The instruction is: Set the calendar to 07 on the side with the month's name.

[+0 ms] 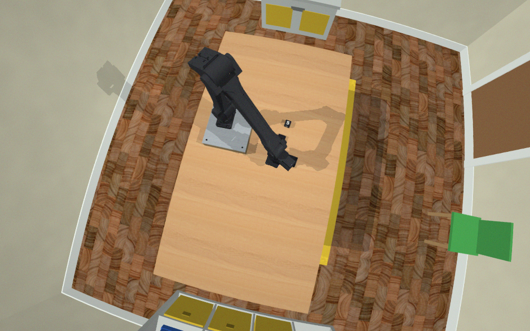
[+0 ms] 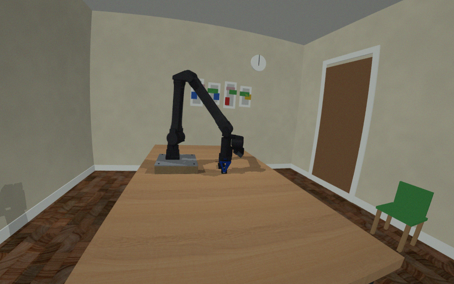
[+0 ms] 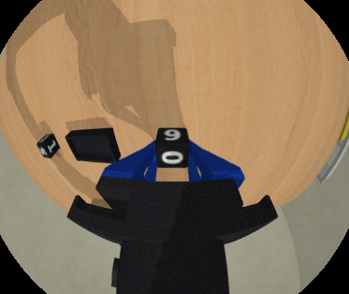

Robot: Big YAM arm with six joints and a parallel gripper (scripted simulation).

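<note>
Now: the black cube right at my hand. From my hand the other things lie so: black tray 1 cm ahead, 11 cm to the left, 1 cm below.
</note>
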